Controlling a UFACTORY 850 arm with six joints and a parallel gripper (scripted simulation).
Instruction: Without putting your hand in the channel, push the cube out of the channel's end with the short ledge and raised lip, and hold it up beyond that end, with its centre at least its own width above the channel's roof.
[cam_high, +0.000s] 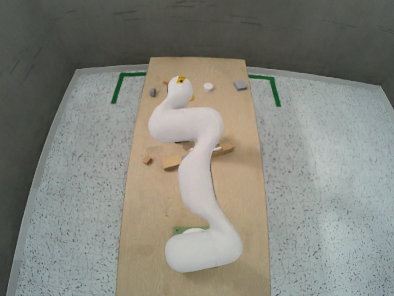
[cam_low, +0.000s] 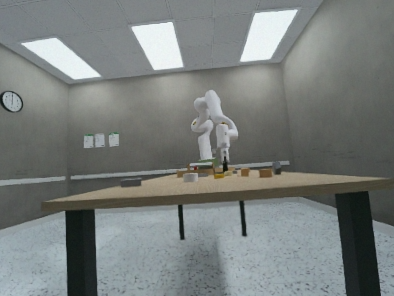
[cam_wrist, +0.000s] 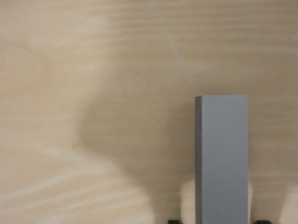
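My gripper is now 10 mm above the grey rod. Round my hand: wooden channel (170 mm to the right, 100 mm behind, 30 mm above); long grey bar (120 mm behind, 110 mm to the right, 30 mm above); cream ring (180 mm ahead, 10 mm below).
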